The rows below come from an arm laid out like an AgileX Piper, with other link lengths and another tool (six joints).
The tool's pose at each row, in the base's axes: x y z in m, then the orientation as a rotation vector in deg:
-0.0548, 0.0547, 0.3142, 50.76, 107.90, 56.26
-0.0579, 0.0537, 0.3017, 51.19, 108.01, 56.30
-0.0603, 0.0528, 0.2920, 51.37, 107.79, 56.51
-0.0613, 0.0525, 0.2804, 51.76, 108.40, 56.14
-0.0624, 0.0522, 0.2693, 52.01, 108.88, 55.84
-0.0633, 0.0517, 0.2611, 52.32, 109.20, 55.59
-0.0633, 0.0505, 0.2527, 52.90, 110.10, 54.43
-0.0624, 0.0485, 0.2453, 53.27, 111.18, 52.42
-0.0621, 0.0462, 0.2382, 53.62, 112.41, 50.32
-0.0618, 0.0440, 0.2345, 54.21, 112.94, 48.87
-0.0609, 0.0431, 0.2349, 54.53, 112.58, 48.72
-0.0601, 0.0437, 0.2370, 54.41, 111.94, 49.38
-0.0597, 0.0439, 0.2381, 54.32, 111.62, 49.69
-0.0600, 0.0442, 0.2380, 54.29, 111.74, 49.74
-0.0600, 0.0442, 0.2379, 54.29, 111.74, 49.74
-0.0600, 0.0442, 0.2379, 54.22, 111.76, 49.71
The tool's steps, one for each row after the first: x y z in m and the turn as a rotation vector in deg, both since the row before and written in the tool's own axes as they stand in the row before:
0.0047, -0.0120, 0.0015, 0.22, 0.07, 0.32
0.0035, -0.0093, 0.0012, -0.14, -0.08, 0.23
0.0040, -0.0105, 0.0033, 0.66, 0.24, 0.08
0.0038, -0.0100, 0.0031, 0.50, 0.19, 0.02
0.0026, -0.0075, 0.0022, 0.42, 0.09, 0.09
0.0017, -0.0078, 0.0029, 1.27, 0.05, -0.13
0.0003, -0.0070, 0.0033, 1.70, -0.22, -0.64
0.0003, -0.0069, 0.0027, 1.82, -0.12, -0.69
-0.0007, -0.0040, 0.0014, 1.24, -0.33, -0.20
-0.0013, 0.0002, 0.0004, 0.03, -0.37, 0.20
-0.0006, 0.0022, -0.0002, -0.70, -0.17, 0.23
-0.0004, 0.0011, -0.0001, -0.35, -0.09, 0.09
0.0004, 0.0000, -0.0001, 0.02, 0.12, -0.01
0.0000, -0.0001, 0.0000, 0.00, 0.00, 0.00
0.0000, 0.0000, 0.0000, 0.00, 0.00, -0.06

